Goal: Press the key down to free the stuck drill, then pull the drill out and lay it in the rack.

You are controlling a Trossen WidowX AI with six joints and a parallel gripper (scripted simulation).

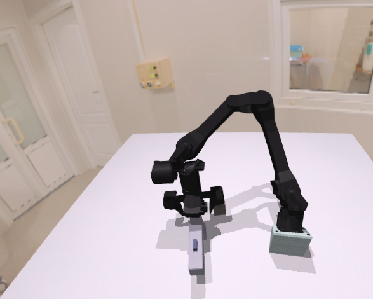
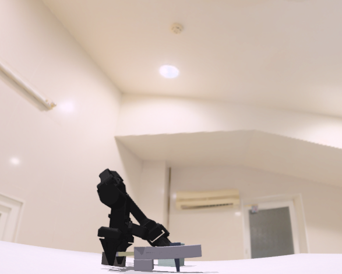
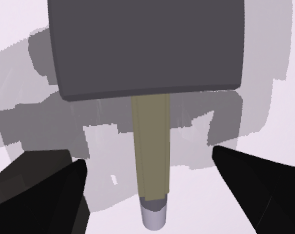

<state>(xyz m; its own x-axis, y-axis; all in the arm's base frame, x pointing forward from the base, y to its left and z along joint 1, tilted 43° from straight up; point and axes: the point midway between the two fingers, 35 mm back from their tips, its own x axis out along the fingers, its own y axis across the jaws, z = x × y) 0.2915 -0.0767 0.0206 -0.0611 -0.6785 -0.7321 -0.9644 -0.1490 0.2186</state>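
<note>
The drill is 10 mm behind my gripper tip, 40 mm to the left of it and 40 mm above it. Also, from my gripper tip: housing: 40 mm behind, 130 mm to the left, 40 mm above; rack: 70 mm behind, 50 mm to the right, 10 mm above; blue key: 50 mm behind, 160 mm to the left, 40 mm above.
</note>
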